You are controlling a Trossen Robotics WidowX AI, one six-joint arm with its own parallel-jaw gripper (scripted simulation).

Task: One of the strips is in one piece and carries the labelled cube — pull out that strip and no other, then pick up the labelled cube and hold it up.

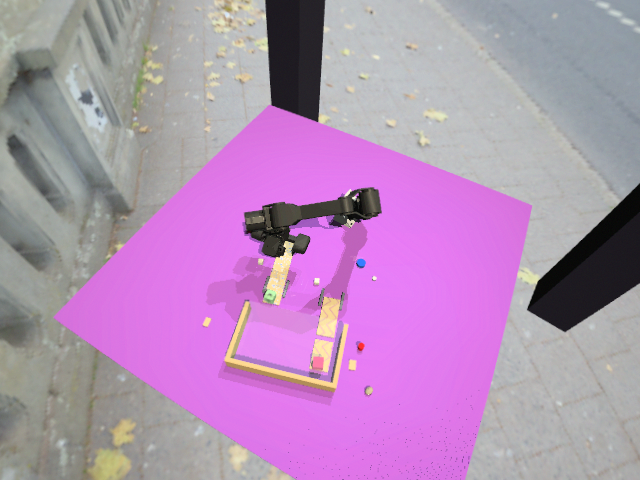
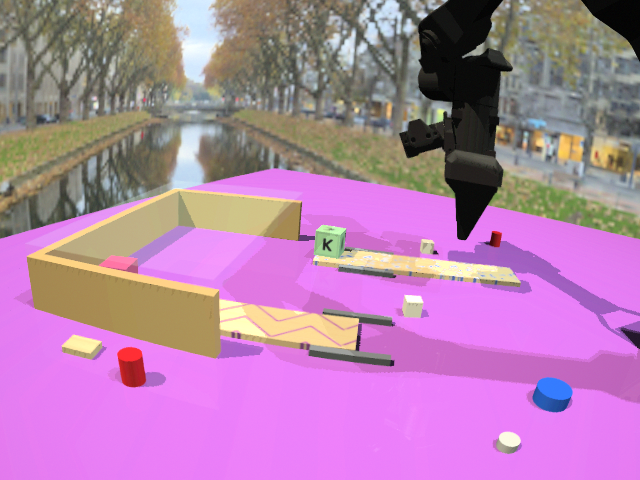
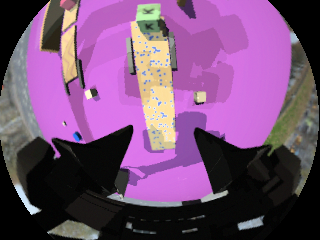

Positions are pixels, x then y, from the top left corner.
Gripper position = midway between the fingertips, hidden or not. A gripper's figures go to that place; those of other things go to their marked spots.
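Gripper (image 2: 460, 230), 56 cm from the lens. Green cube marked k (image 2: 329, 241), 54 cm from the lens. Blue disc (image 2: 551, 394), 34 cm from the lens. Marked spots on green cube marked k and blue disc, 33 cm apart.
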